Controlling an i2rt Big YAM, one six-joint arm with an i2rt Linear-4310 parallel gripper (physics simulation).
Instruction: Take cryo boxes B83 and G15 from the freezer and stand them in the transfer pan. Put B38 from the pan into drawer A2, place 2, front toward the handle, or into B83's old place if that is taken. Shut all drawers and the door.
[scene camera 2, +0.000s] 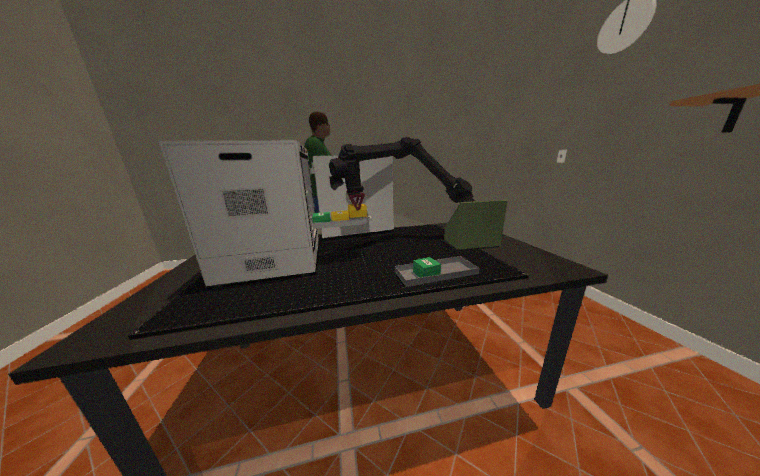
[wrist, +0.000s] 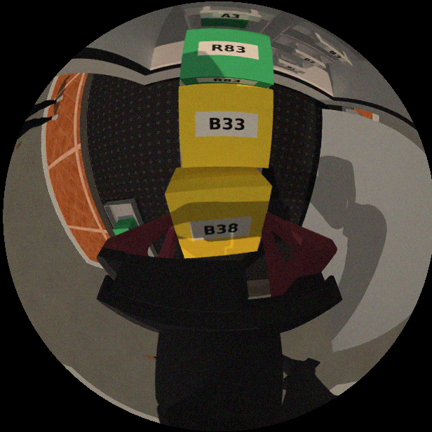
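Observation:
My gripper (scene camera 2: 357, 202) (wrist: 219, 215) is shut on the yellow box B38 (scene camera 2: 357, 211) (wrist: 218, 212), at the handle end of a pulled-out drawer (scene camera 2: 347, 223). B38 stands a little higher than the yellow box B33 (scene camera 2: 339, 215) (wrist: 226, 145) beside it; whether it touches the drawer floor is hidden. Behind B33 sits the green box R83 (scene camera 2: 321, 217) (wrist: 227, 62), nearest the freezer (scene camera 2: 246, 229). The freezer door (scene camera 2: 378, 210) (wrist: 395, 200) stands open. The transfer pan (scene camera 2: 465, 270) (wrist: 129, 206) holds a green box (scene camera 2: 426, 267) (wrist: 124, 227) whose label is unreadable. B83 and G15 cannot be identified by label.
Drawer fronts labelled A3 (wrist: 230, 16), B3 (wrist: 335, 54) and B2 (wrist: 309, 61) show inside the freezer. A green panel (scene camera 2: 479, 225) stands at the right back of the table (scene camera 2: 560, 269), beside the arm's base. A person (scene camera 2: 318, 137) stands behind the freezer.

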